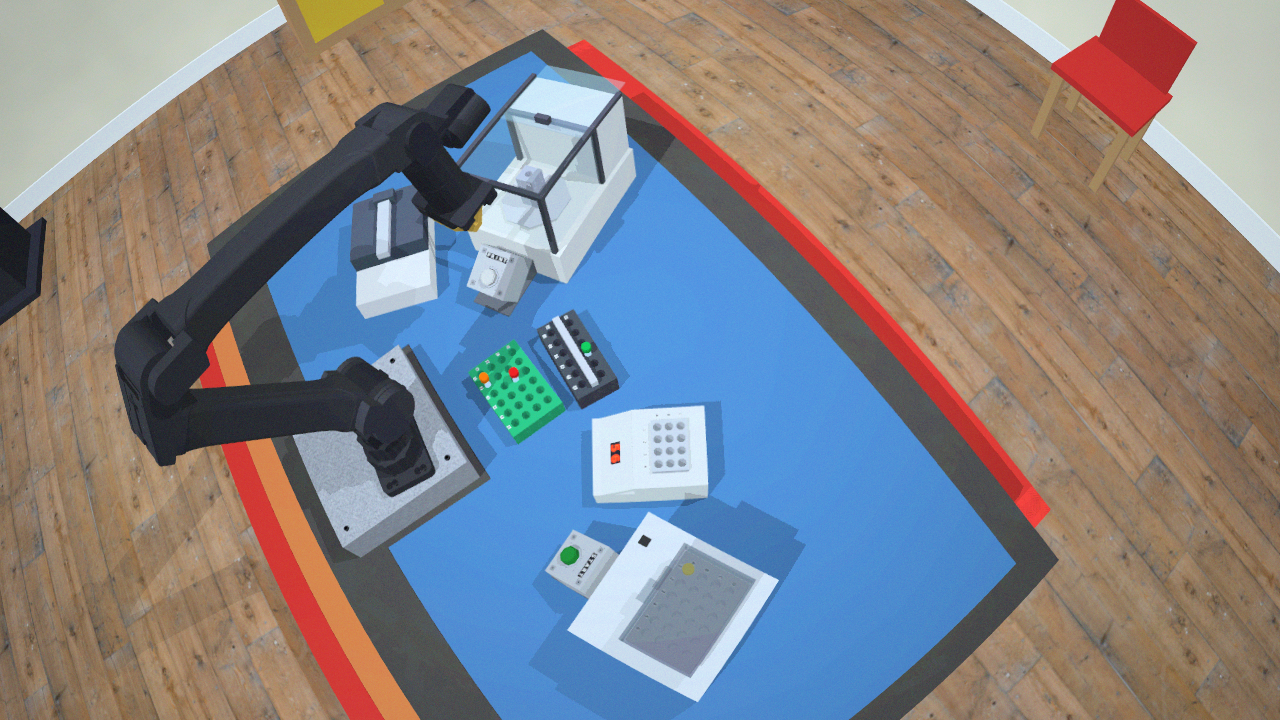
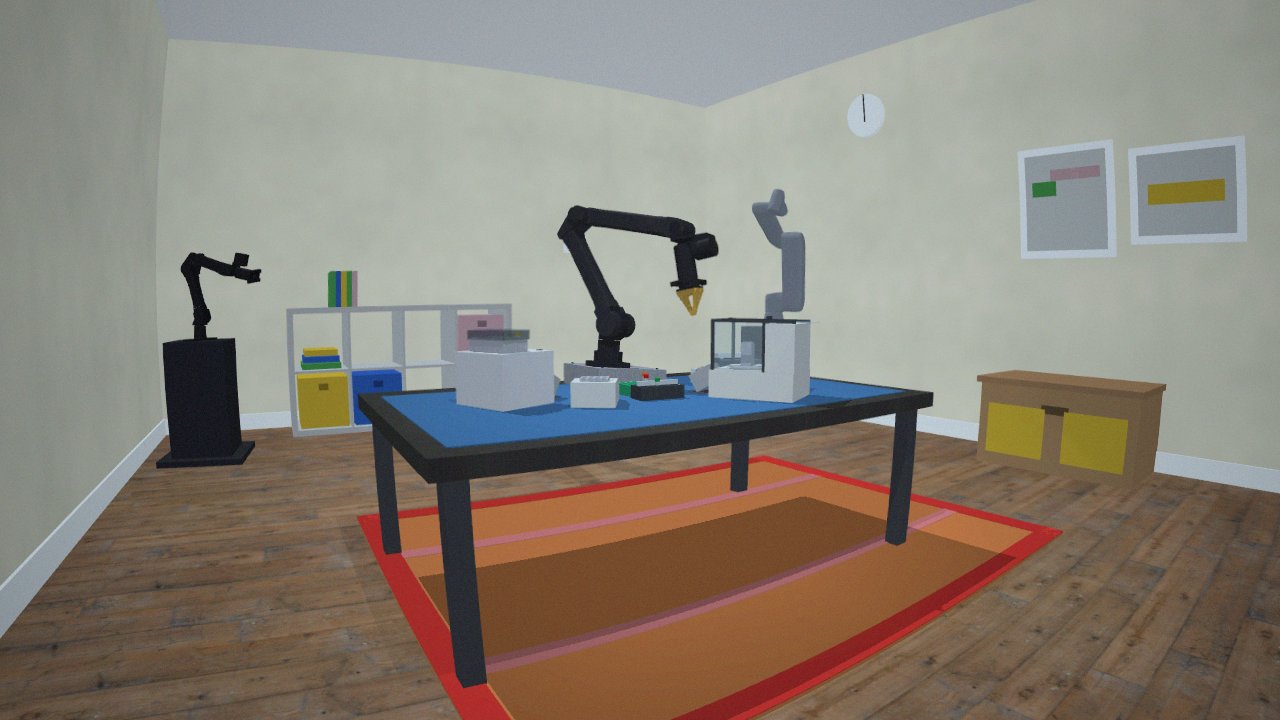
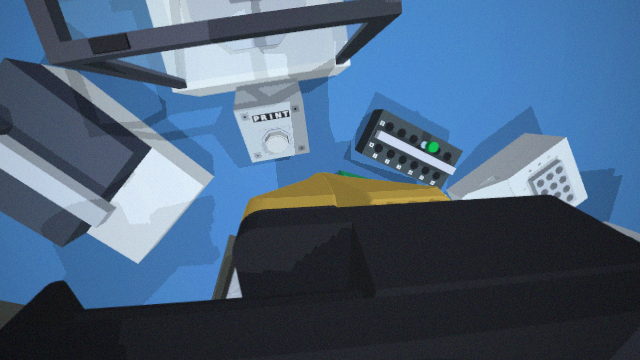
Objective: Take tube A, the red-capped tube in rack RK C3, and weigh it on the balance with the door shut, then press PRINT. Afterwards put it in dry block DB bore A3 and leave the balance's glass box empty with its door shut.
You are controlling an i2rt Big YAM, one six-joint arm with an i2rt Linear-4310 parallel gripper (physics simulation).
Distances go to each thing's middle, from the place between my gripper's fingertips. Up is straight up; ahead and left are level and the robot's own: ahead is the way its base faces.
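Labels:
The PRINT button box [image 1: 502, 277] sits 18 cm below my hand, 2 cm ahead of it and 4 cm to the left of it, and going by their middles it's the nearest to my hand of the things named here. Then there's the balance [image 1: 555, 192], which from my hand is 11 cm below, 14 cm to the left and 15 cm ahead. The balance door [image 1: 564, 101] is 1 cm below my hand, 18 cm to the left of it and 21 cm ahead of it.

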